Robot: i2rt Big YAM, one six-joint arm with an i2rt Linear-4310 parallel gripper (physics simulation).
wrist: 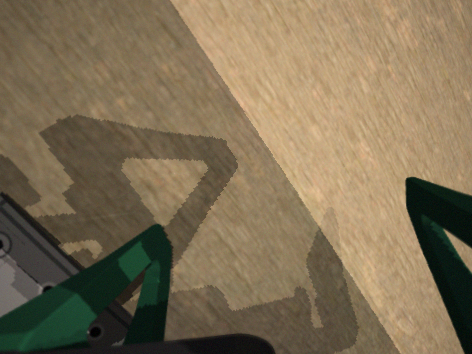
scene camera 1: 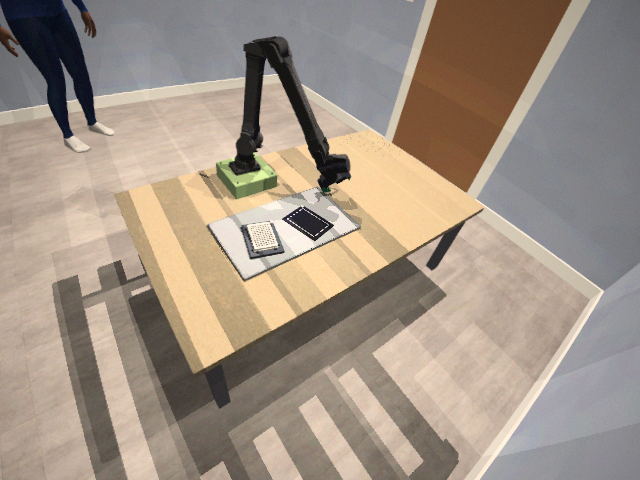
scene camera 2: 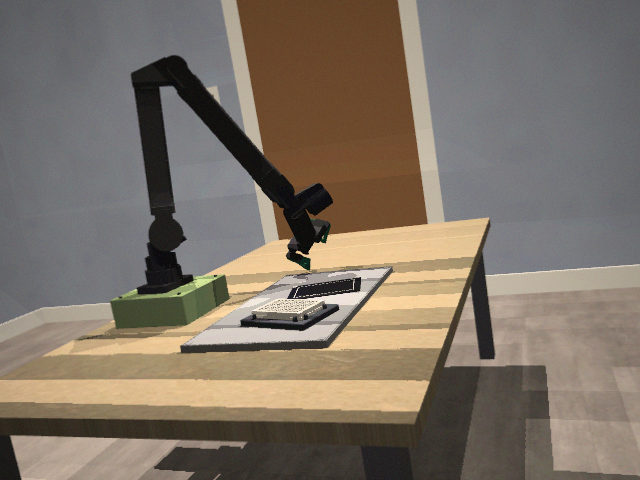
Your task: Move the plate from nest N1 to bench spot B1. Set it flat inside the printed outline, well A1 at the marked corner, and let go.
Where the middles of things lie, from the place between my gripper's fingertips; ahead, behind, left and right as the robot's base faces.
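As for the dark mat with white outline (scene camera 2: pixel 347 285), my hand is 30 mm above it, 240 mm to the left of it and 120 mm short of it. The white well plate (scene camera 2: pixel 283 309) is 10 mm below my hand, 120 mm ahead of it and 450 mm to the right of it. Going by their middles, the dark mat with white outline is the nearest to my hand of the things named here.
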